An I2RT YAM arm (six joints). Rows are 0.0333 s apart.
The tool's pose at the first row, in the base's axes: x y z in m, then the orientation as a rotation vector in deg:
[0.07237, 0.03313, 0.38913, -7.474, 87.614, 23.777]
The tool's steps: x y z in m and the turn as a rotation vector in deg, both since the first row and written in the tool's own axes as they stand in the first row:
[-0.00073, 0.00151, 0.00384, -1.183, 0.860, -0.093]
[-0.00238, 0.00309, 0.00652, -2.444, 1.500, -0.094]
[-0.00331, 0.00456, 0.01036, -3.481, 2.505, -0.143]
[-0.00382, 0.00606, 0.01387, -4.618, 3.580, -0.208]
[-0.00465, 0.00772, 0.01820, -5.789, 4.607, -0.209]
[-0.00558, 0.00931, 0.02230, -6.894, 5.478, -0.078]
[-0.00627, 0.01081, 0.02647, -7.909, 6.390, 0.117]
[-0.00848, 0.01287, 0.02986, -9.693, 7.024, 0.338]
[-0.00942, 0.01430, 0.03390, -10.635, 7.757, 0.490]
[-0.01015, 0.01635, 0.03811, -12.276, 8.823, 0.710]
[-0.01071, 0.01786, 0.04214, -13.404, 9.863, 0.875]
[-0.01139, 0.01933, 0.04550, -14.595, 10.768, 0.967]
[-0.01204, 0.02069, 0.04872, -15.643, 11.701, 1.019]
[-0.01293, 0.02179, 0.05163, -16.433, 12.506, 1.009]
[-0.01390, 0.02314, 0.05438, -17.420, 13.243, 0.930]
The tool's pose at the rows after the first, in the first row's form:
[0.07547, 0.03569, 0.39030, -8.665, 88.220, 24.605]
[0.07747, 0.03776, 0.39234, -9.800, 88.597, 25.569]
[0.08059, 0.04024, 0.39370, -10.884, 89.366, 26.321]
[0.08338, 0.04272, 0.39464, -12.080, 90.174, 27.137]
[0.08690, 0.04557, 0.39596, -13.248, 90.927, 28.032]
[0.09022, 0.04826, 0.39736, -14.230, 91.552, 28.986]
[0.09363, 0.05093, 0.39851, -15.106, 92.239, 29.924]
[0.09614, 0.05358, 0.40121, -16.506, 92.467, 31.480]
[0.09946, 0.05609, 0.40259, -17.319, 92.975, 32.331]
[0.10273, 0.05928, 0.40388, -18.723, 93.636, 33.779]
[0.10601, 0.06193, 0.40489, -19.760, 94.385, 34.789]
[0.10867, 0.06430, 0.40599, -20.873, 94.967, 35.789]
[0.11124, 0.06653, 0.40702, -21.914, 95.603, 36.647]
[0.11361, 0.06837, 0.40824, -22.767, 96.172, 37.255]
[0.11575, 0.07037, 0.40956, -23.816, 96.605, 37.958]

